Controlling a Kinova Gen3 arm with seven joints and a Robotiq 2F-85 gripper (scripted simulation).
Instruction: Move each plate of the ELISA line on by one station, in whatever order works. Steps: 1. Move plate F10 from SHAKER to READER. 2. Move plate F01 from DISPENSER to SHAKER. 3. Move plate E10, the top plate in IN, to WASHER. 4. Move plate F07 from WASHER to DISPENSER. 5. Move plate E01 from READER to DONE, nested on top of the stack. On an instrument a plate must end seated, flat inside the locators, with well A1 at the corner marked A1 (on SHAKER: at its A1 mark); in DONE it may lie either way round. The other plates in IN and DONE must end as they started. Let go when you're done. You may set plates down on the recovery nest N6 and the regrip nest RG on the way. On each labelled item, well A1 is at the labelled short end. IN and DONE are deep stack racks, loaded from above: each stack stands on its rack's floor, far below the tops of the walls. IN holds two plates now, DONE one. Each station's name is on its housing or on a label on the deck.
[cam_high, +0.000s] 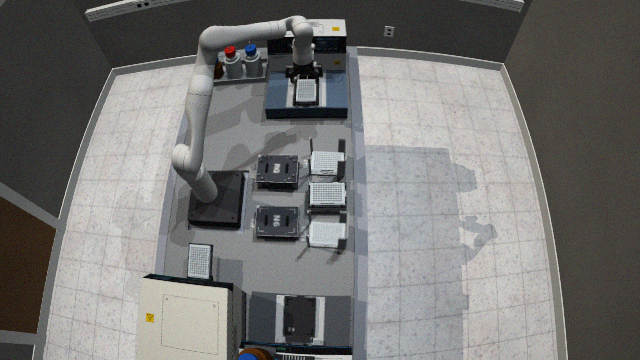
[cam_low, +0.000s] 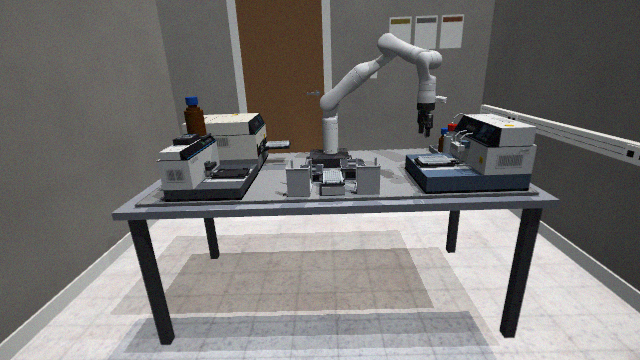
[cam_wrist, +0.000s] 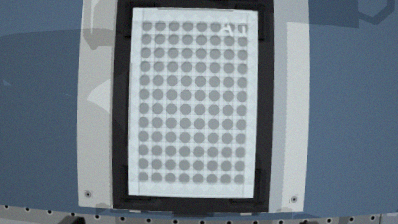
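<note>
Right now my hand is 130 mm above the washer nest and 60 mm to the right of it. Round my hand: dark pull-out tray: 720 mm to the right, 370 mm behind, 120 mm below; regrip nest: 310 mm to the right, 160 mm below, 100 mm behind.
</note>
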